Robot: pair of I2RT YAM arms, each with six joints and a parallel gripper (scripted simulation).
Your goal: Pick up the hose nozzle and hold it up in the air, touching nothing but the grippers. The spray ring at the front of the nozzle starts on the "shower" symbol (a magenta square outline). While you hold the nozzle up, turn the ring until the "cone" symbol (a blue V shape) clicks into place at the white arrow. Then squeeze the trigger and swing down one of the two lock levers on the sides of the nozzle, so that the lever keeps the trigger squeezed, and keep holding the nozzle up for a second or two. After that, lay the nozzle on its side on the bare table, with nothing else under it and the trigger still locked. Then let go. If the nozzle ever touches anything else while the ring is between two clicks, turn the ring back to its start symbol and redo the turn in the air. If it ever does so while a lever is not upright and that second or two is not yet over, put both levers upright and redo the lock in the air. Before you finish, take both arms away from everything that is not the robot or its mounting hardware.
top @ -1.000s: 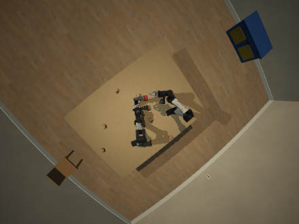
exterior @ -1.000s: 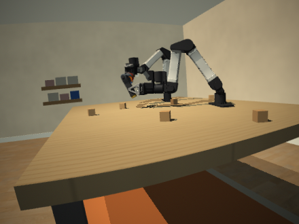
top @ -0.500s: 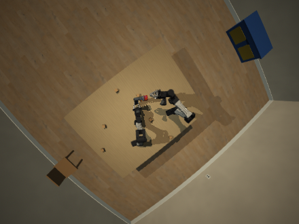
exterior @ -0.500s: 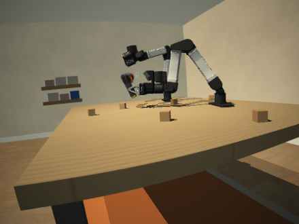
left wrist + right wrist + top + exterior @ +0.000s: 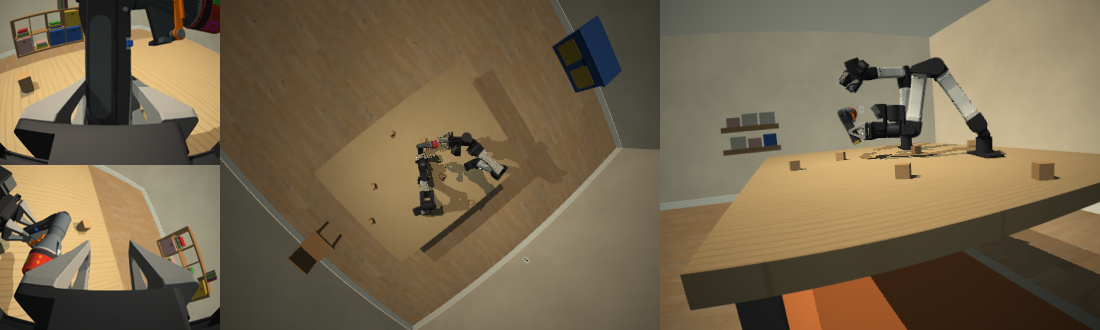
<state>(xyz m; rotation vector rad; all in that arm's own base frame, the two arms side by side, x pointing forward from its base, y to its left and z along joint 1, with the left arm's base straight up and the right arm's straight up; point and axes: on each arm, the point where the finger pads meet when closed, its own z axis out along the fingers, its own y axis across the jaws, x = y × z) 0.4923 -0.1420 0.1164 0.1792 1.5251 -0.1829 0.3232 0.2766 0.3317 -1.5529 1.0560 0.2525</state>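
Note:
Now: right hand 140 mm above the red spray ring, 20 mm to the right of it and 10 mm past it. From my right hand the other things lie so: pale trigger: 200 mm below, 110 mm to the left, 10 mm ahead.
Right now my left hand is 20 mm to the left of the pale trigger and 20 mm below it. Round my left hand: red spray ring 100 mm to the right, 80 mm above, 30 mm behind.

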